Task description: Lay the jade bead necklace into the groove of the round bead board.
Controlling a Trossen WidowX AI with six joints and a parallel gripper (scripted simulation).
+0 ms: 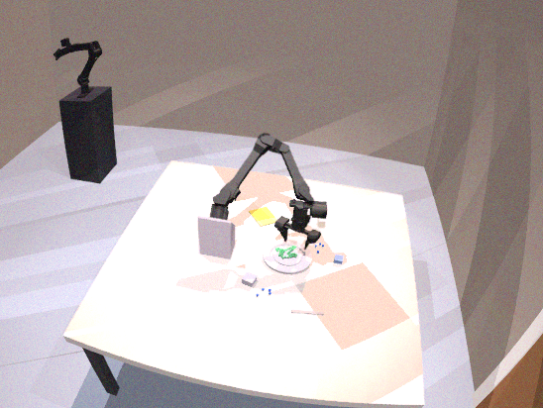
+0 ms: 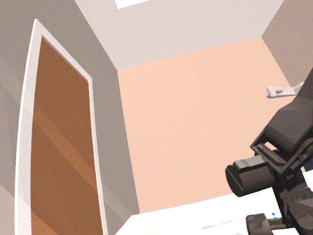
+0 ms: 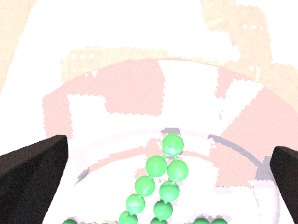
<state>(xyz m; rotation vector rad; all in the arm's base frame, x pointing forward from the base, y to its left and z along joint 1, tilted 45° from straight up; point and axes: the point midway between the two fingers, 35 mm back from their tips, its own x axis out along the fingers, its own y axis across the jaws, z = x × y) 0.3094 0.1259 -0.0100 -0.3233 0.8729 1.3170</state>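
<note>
Now: gripper tip 60 mm to the left of the round white bead board, 20 mm past it and 10 mm above it. Also, from my gripper tip: yellow sheet: 190 mm to the left, 170 mm behind, 20 mm below; blue block: 190 mm ahead, 40 mm to the right, 10 mm below; cream block: 190 mm to the left, 100 mm ahead.
</note>
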